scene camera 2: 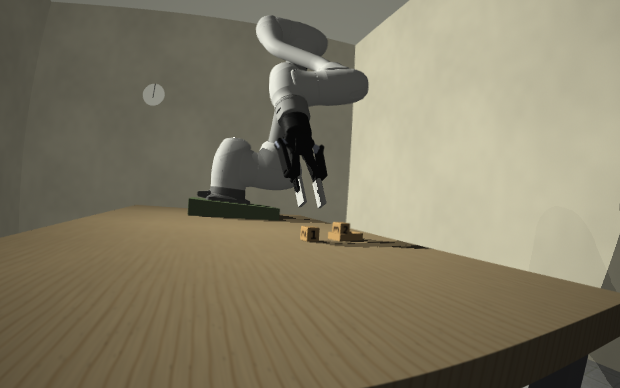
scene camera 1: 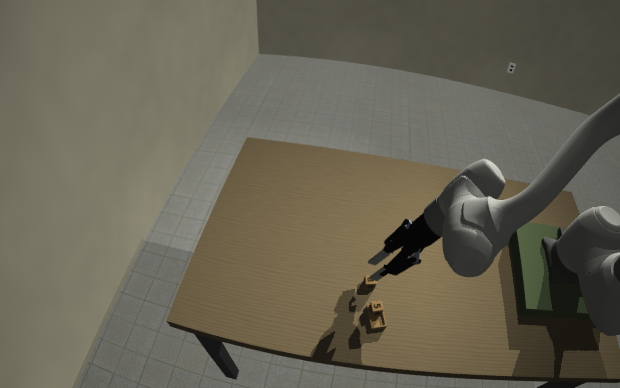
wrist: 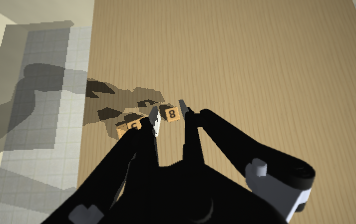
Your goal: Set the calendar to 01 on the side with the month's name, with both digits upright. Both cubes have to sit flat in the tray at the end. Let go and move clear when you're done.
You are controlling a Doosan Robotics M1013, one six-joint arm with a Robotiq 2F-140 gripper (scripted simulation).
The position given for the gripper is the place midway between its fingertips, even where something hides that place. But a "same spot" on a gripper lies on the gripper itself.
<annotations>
gripper: scene camera 2; scene camera 1; wrist 169, 109
same spot on gripper: point(scene camera 1: 401, 262) = point(scene camera 2: 320, 158)
</annotations>
